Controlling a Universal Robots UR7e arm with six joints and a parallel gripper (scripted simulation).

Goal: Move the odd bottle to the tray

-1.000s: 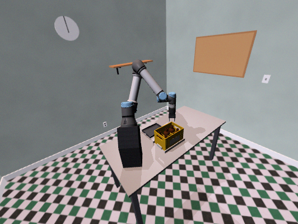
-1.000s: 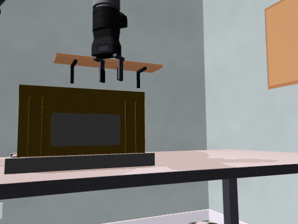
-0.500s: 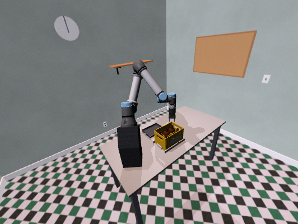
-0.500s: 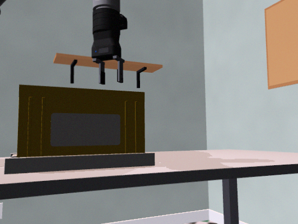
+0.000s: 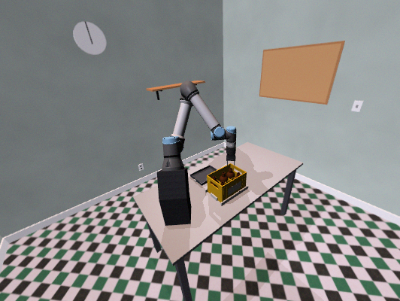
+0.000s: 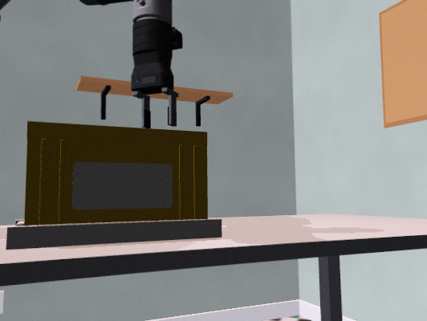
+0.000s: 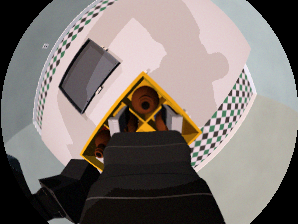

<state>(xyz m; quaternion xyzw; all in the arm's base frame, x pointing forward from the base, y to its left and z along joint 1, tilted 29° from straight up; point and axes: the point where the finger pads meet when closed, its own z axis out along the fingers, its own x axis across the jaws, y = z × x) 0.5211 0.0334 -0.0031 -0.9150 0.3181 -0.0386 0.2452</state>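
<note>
The brown bottle lies 13 cm below my hand. The rest, counted from my hand: dark tray: 13 cm behind, 22 cm to the left, 21 cm below; then crate: 8 cm behind, 6 cm to the right, 14 cm below.
</note>
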